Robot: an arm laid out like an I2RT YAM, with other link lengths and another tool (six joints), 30 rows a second.
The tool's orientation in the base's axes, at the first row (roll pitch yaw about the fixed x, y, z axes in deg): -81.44 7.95 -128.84
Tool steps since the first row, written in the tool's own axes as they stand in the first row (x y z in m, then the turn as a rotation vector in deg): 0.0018 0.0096 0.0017 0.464 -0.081 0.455; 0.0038 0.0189 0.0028 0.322 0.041 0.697; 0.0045 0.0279 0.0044 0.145 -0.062 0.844; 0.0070 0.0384 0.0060 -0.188 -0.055 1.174
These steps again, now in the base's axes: 0.0021 -0.0023 -0.0094 0.040 -0.648 0.082; 0.0036 -0.0045 -0.0186 0.336 -0.691 0.018; 0.0062 -0.0059 -0.0273 0.537 -0.650 0.165; 0.0079 -0.0087 -0.0377 0.995 -0.603 0.253
